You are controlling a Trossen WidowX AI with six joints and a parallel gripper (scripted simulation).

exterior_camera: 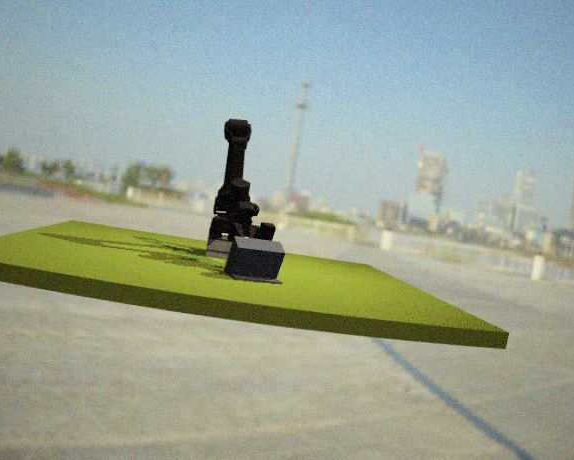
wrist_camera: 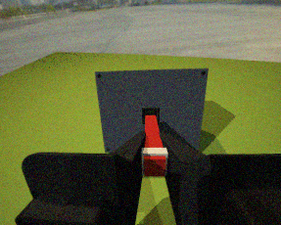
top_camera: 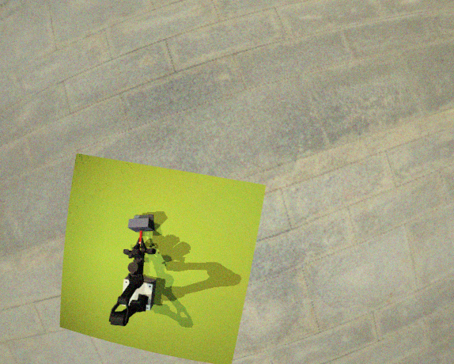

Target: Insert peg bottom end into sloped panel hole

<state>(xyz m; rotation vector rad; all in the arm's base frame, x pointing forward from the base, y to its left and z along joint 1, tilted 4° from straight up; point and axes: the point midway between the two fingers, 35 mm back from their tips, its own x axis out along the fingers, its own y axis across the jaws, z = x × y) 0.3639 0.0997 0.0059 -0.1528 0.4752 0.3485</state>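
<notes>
Right now my gripper tip is 7 cm short of the sloped panel, 3 cm to the right of it and 3 cm above it. Also, from my gripper tip: red square peg: 1 cm to the right, 1 cm behind, 1 cm above.
</notes>
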